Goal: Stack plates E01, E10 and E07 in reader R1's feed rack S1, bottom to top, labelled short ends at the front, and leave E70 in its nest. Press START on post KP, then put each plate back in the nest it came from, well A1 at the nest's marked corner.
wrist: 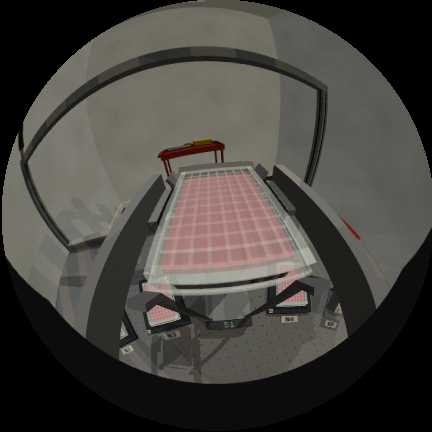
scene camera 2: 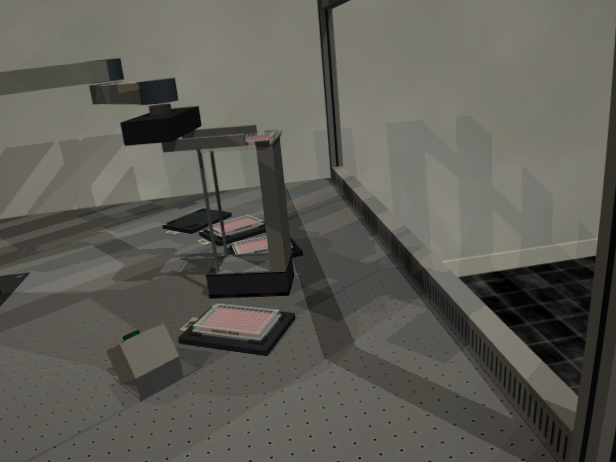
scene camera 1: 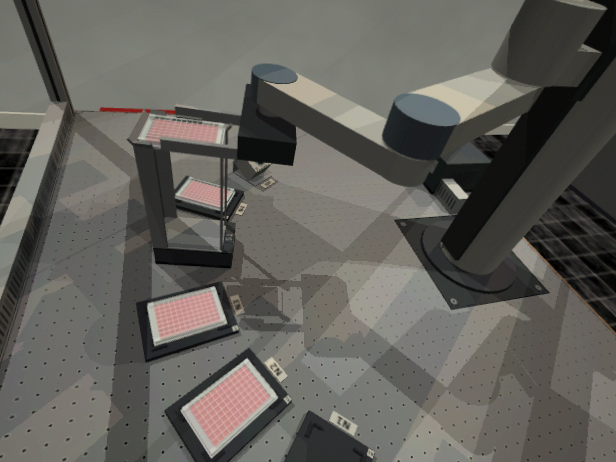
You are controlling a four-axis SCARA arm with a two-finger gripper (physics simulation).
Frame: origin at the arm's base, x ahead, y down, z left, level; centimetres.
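Where they show: gripper, fingertip midpoint: [wrist: 218,176] [scene camera 2: 250,134] [scene camera 1: 168,125]; arm's base, origin of the base link: [scene camera 1: 464,257].
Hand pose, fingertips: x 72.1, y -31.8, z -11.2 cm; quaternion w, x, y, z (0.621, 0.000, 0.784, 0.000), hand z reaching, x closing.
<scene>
Each offset is from my fingertips to the top centre of the thing. "spot": to the spot under its first point.
My gripper [scene camera 1: 168,125] [scene camera 2: 250,134] [wrist: 218,176] is shut on a clear-rimmed pink plate @(dx -2.3, dy +0.5, dz +0.5 cm) [scene camera 1: 187,131] [scene camera 2: 258,138] [wrist: 227,225], its pads along the long sides. The plate is level at the top of rack S1 @(spot: dx -2.0, dy +27.7, dz +5.4 cm) [scene camera 1: 192,257] [scene camera 2: 250,284] [wrist: 228,324]; its label is unreadable, and whether it touches the guides is unclear. No plate shows on the rack's floor. Nest N1 @(dx -17.1, dy +28.8, dz +49.8 cm) [scene camera 1: 327,445] [scene camera 2: 197,221] is empty. Pink plates lie in N2 @(dx -6.1, dy +27.9, dz +36.1 cm) [scene camera 1: 230,405] [scene camera 2: 237,226], N3 @(dx -0.2, dy +27.9, dz +18.4 cm) [scene camera 1: 187,315] [scene camera 2: 252,245] [wrist: 162,307] and N4 @(dx -6.5, dy +27.9, dz -16.6 cm) [scene camera 1: 206,193] [scene camera 2: 239,321] [wrist: 292,292]. Post KP @(dx -20.6, dy +22.2, dz -26.9 cm) [scene camera 1: 252,169] [scene camera 2: 147,355] has a green button @(dx -21.9, dy +23.1, dz -25.2 cm) [scene camera 2: 131,335].
The arm's column [scene camera 1: 492,215] stands on a dark base plate @(dx -72.1, dy +30.5, dz +11.2 cm) [scene camera 1: 465,295] at the right in scene camera 1. A pale slotted wall [scene camera 1: 37,215] [scene camera 2: 425,260] runs along the table edge beyond the rack. A red cart [wrist: 192,151] stands beyond the enclosure.
</scene>
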